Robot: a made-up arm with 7 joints. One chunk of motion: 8 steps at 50 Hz.
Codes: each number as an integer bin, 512 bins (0 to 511) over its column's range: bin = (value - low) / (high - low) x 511, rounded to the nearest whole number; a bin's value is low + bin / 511 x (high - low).
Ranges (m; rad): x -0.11..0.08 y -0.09..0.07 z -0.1..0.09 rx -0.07..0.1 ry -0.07..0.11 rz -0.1..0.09
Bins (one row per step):
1: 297 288 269 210 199 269
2: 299 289 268 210 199 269
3: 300 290 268 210 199 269
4: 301 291 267 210 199 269
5: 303 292 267 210 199 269
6: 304 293 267 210 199 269
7: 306 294 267 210 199 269
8: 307 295 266 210 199 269
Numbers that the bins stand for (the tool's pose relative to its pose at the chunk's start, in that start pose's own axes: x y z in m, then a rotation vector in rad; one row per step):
1: 0.0004 0.0002 0.0000 -0.0001 0.0001 0.0000
2: 0.0012 0.0005 -0.0004 -0.0001 0.0001 0.0000
3: 0.0015 0.0008 -0.0004 -0.0001 0.0001 0.0000
4: 0.0019 0.0011 -0.0007 -0.0001 0.0001 0.0000
5: 0.0027 0.0014 -0.0007 -0.0001 0.0001 0.0000
6: 0.0030 0.0017 -0.0007 -0.0001 0.0001 0.0000
7: 0.0038 0.0021 -0.0007 -0.0001 0.0001 0.0000
8: 0.0041 0.0024 -0.0011 -0.0001 0.0001 0.0000

